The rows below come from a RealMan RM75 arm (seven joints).
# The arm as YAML. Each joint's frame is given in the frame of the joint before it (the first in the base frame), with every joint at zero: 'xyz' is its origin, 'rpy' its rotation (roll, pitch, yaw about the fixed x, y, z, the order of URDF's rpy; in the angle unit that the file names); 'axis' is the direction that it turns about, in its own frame. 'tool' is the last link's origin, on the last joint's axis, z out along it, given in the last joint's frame.
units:
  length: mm
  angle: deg
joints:
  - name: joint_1
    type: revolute
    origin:
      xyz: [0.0, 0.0, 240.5]
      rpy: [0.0, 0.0, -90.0]
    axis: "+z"
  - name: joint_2
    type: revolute
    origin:
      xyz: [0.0, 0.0, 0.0]
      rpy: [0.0, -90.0, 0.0]
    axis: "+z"
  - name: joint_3
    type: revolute
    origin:
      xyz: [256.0, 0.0, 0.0]
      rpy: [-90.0, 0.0, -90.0]
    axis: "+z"
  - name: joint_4
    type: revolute
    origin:
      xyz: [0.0, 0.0, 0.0]
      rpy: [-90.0, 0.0, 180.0]
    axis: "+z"
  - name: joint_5
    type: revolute
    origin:
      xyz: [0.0, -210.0, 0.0]
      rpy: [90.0, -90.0, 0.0]
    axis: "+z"
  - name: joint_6
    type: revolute
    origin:
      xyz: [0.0, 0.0, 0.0]
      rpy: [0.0, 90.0, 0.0]
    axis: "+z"
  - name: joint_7
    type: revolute
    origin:
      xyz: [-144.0, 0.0, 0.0]
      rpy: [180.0, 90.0, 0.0]
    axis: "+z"
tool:
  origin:
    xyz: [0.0, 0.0, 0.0]
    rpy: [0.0, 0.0, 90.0]
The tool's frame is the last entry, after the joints.
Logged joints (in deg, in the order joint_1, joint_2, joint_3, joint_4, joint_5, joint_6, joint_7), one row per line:
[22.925 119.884 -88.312 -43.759 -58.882 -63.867 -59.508]
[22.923 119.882 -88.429 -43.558 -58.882 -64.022 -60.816]
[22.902 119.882 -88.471 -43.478 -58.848 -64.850 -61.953]
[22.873 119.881 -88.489 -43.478 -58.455 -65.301 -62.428]
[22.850 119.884 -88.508 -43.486 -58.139 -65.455 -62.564]
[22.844 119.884 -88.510 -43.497 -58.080 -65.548 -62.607]
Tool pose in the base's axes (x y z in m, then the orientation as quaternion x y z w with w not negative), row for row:
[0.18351 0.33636 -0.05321 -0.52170 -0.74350 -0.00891 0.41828]
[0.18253 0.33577 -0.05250 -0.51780 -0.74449 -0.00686 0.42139]
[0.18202 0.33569 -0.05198 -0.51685 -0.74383 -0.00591 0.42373]
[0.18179 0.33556 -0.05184 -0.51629 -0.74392 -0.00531 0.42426]
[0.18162 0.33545 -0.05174 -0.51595 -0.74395 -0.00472 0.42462]
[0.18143 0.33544 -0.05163 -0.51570 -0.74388 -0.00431 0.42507]
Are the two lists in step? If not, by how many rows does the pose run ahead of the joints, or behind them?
The pose runs 2 rows ahead of the joints: the pose in row i belongs to the joints in row i + 2.
